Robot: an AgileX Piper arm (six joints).
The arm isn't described. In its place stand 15 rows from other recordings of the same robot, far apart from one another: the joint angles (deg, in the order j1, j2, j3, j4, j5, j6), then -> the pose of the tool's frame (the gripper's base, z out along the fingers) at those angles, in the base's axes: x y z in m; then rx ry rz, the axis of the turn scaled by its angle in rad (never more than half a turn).
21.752 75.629 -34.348 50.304 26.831 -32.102 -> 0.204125 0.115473 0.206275 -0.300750 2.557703 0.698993
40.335 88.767 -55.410 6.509 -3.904 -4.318 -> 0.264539 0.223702 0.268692 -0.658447 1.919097 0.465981
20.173 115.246 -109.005 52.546 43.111 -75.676 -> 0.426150 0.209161 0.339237 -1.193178 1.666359 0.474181
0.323 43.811 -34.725 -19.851 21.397 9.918 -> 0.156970 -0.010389 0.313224 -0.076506 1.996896 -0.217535
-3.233 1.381 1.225 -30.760 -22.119 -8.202 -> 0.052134 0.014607 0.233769 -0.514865 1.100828 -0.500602
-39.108 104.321 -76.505 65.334 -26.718 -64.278 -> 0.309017 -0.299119 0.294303 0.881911 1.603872 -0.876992
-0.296 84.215 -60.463 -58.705 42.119 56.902 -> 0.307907 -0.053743 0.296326 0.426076 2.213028 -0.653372
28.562 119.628 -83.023 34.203 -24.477 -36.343 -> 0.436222 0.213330 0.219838 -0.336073 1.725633 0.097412
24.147 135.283 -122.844 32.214 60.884 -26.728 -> 0.452163 0.249152 0.211146 -0.919985 2.504655 0.730123
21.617 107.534 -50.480 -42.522 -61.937 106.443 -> 0.320649 0.185443 0.199044 0.389529 1.862253 1.840957
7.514 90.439 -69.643 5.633 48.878 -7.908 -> 0.323365 0.049439 0.276041 -0.297602 2.680851 0.117451
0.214 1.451 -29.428 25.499 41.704 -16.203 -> 0.003700 0.026076 0.314803 -0.173274 1.667568 0.290278
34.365 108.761 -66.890 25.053 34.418 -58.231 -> 0.295817 0.228671 0.162776 -1.656310 2.193007 0.321028
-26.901 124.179 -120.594 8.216 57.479 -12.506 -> 0.443281 -0.212603 0.288372 0.368376 2.509474 -0.088138
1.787 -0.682 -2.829 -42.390 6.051 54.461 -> 0.052619 -0.004829 0.223470 0.193692 1.489752 0.143526
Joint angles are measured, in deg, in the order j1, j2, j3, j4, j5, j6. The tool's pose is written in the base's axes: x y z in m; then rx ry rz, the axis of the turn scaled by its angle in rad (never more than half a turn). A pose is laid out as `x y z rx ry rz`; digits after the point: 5 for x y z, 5 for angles.
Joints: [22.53, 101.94, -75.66, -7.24, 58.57, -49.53]
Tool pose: 0.33081 0.12664 0.23177 -1.82475 2.36563 -0.22716
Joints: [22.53, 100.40, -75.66, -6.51, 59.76, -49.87]
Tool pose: 0.32591 0.12555 0.24078 -1.81786 2.36205 -0.21456
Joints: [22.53, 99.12, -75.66, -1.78, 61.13, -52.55]
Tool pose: 0.31883 0.12958 0.24768 -1.82531 2.34482 -0.11108
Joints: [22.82, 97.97, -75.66, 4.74, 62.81, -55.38]
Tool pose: 0.30989 0.13765 0.25430 -1.82704 2.32186 0.03747
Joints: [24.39, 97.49, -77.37, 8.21, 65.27, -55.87]
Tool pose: 0.30324 0.15045 0.26485 -1.84001 2.29475 0.12460
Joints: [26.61, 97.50, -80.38, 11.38, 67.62, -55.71]
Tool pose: 0.29786 0.16779 0.27885 -1.85216 2.25000 0.20370
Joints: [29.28, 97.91, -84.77, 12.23, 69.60, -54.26]
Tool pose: 0.29474 0.18598 0.29663 -1.86084 2.19823 0.22668
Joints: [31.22, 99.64, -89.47, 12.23, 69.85, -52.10]
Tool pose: 0.29914 0.20247 0.30825 -1.83634 2.16509 0.22667
